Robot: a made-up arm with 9 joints.
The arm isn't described. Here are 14 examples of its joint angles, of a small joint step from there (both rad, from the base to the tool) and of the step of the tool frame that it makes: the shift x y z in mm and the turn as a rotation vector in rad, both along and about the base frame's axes.
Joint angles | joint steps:
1: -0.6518 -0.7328 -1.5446 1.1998 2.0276 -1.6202 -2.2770 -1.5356 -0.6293 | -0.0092 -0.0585 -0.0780 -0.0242 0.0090 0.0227 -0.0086 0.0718 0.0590
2: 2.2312 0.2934 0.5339 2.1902 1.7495 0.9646 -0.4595 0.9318 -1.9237 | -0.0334 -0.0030 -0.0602 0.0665 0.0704 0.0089 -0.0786 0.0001 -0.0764
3: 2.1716 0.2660 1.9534 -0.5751 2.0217 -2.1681 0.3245 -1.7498 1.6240 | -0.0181 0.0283 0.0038 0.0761 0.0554 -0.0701 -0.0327 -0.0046 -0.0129
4: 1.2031 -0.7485 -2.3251 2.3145 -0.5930 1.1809 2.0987 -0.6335 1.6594 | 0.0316 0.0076 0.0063 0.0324 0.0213 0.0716 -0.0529 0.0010 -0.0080
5: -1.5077 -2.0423 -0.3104 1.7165 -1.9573 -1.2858 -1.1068 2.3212 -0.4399 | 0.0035 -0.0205 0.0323 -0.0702 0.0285 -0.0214 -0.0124 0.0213 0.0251
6: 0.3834 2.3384 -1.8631 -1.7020 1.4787 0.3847 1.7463 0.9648 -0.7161 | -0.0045 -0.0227 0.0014 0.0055 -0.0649 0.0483 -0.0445 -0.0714 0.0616
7: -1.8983 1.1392 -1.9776 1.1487 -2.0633 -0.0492 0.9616 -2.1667 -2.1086 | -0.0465 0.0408 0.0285 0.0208 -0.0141 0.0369 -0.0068 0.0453 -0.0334
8: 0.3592 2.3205 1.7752 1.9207 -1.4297 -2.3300 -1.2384 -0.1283 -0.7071 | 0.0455 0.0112 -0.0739 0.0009 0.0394 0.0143 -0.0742 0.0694 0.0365
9: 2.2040 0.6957 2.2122 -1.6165 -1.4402 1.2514 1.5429 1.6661 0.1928 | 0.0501 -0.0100 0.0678 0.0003 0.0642 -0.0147 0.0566 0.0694 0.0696
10: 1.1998 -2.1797 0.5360 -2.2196 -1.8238 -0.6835 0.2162 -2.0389 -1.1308 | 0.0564 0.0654 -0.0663 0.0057 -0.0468 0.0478 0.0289 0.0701 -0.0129
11: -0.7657 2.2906 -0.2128 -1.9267 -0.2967 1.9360 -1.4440 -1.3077 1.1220 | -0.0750 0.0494 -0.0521 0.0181 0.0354 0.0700 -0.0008 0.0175 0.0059
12: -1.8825 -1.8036 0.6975 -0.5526 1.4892 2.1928 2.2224 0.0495 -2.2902 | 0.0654 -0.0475 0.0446 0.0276 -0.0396 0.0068 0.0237 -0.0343 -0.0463
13: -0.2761 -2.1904 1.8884 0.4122 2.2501 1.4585 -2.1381 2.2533 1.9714 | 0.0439 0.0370 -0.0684 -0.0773 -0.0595 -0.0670 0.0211 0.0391 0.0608
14: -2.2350 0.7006 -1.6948 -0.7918 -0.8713 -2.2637 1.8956 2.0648 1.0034 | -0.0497 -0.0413 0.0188 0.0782 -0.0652 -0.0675 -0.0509 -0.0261 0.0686
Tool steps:
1: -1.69 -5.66 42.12 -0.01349 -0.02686 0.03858
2: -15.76 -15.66 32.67 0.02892 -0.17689 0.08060
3: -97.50 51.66 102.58 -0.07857 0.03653 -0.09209
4: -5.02 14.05 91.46 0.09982 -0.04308 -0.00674
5: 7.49 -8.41 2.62 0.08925 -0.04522 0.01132
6: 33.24 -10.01 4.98 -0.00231 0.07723 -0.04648
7: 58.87 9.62 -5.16 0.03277 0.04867 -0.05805
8: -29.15 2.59 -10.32 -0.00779 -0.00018 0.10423
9: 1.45 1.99 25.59 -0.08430 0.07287 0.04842
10: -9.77 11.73 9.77 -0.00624 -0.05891 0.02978
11: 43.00 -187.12 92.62 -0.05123 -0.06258 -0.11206
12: -30.11 -17.21 -39.85 -0.05304 -0.10654 0.13285
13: 64.00 -33.24 78.33 -0.13524 -0.11228 0.05249
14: 25.90 24.42 9.22 -0.08347 0.09039 0.01090
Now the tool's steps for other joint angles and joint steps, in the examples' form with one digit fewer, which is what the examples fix.
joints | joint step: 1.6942 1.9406 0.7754 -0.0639 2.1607 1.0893 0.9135 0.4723 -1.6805 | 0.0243 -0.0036 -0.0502 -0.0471 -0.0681 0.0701 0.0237 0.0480 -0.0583
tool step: -26.8 49.3 -19.5 -0.0255 -0.0191 0.0212
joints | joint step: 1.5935 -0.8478 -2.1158 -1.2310 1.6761 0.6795 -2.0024 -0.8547 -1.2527 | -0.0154 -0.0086 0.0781 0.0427 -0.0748 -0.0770 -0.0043 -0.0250 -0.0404
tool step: -29.3 -3.0 67.1 0.0045 0.1585 0.0280
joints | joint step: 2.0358 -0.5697 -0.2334 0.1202 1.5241 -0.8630 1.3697 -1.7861 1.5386 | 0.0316 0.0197 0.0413 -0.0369 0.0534 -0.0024 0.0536 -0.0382 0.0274
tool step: -84.9 44.5 48.1 -0.0597 0.0313 -0.0661
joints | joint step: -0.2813 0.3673 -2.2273 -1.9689 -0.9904 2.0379 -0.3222 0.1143 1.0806 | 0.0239 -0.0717 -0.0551 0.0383 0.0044 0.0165 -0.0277 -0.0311 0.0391
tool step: 31.2 -92.7 26.9 0.0542 0.0611 0.1069
